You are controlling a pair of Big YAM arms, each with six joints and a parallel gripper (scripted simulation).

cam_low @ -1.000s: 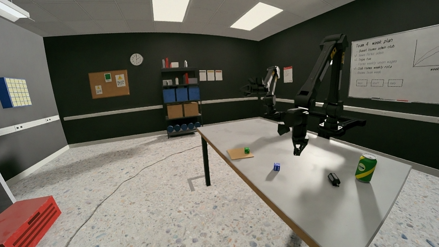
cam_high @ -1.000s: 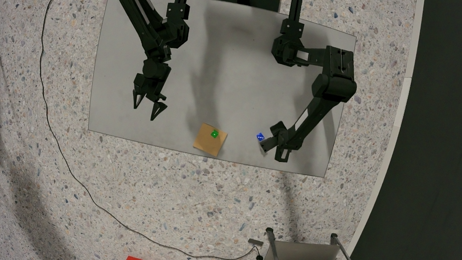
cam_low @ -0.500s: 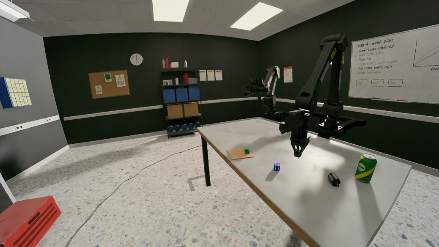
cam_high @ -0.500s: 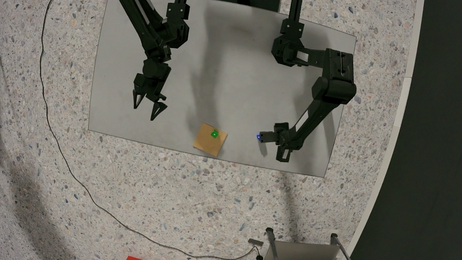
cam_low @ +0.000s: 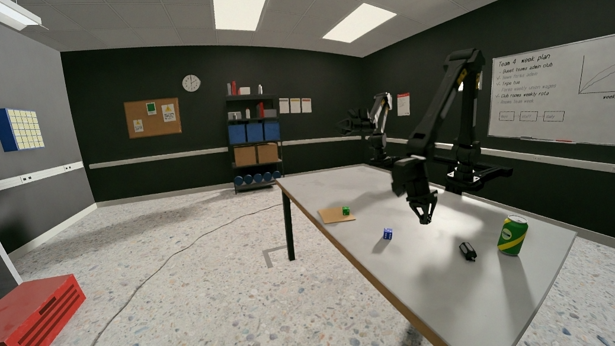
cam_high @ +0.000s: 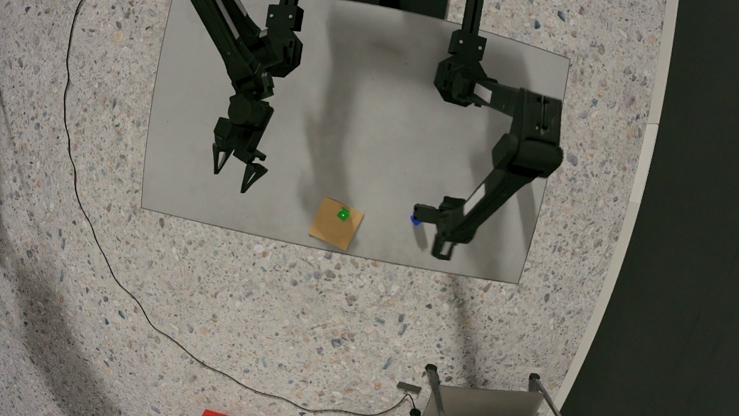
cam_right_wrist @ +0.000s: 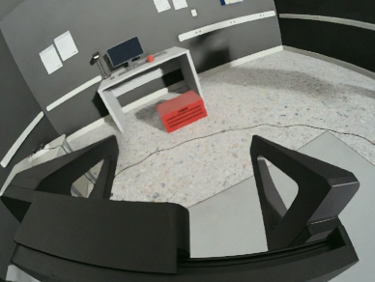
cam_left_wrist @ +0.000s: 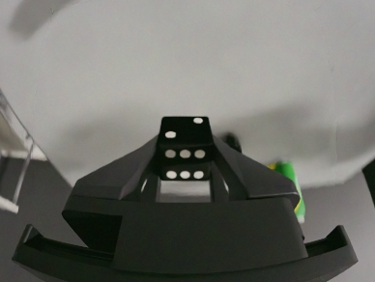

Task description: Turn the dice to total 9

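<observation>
My left gripper is now 110 mm to the left of the blue die, 80 mm above it and 70 mm short of it. From my left hand the other things lie so: black die (right at my left hand); then brown square mat (370 mm to the right, 130 mm ahead, 90 mm below); then green die (340 mm to the right, 90 mm ahead, 80 mm below).
</observation>
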